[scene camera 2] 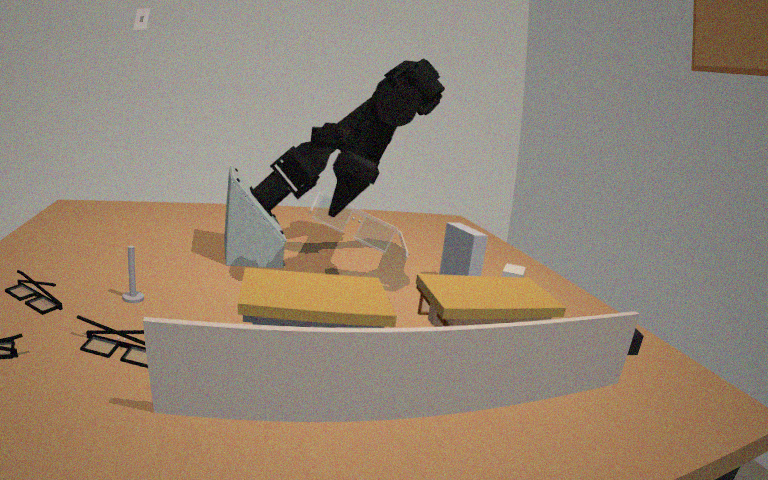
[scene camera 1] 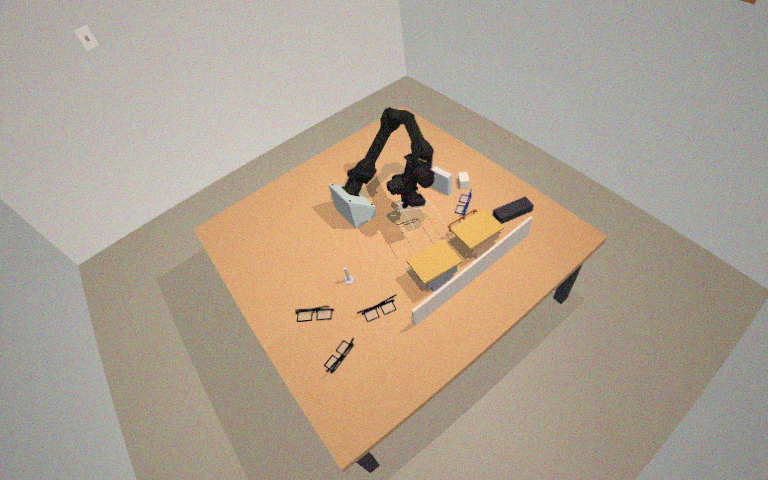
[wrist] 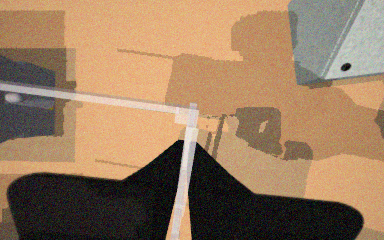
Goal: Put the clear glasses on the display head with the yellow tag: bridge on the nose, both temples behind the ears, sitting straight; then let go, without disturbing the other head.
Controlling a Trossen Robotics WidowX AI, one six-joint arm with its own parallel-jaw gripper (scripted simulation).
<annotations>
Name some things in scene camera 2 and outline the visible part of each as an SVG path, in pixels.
My gripper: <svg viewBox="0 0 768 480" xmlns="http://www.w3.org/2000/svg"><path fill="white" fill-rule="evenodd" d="M394 131L361 116L358 122L355 124L351 123L348 129L337 128L336 123L325 123L322 127L312 127L310 147L320 149L322 147L338 148L341 152L332 165L337 178L337 184L328 213L330 216L335 217L356 196L368 188L370 184L374 185L379 175L379 161L388 144L390 144L395 133Z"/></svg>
A grey block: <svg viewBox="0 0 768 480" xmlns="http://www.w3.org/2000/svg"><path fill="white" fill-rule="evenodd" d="M447 222L439 275L482 276L488 235L460 222Z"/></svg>
</annotations>
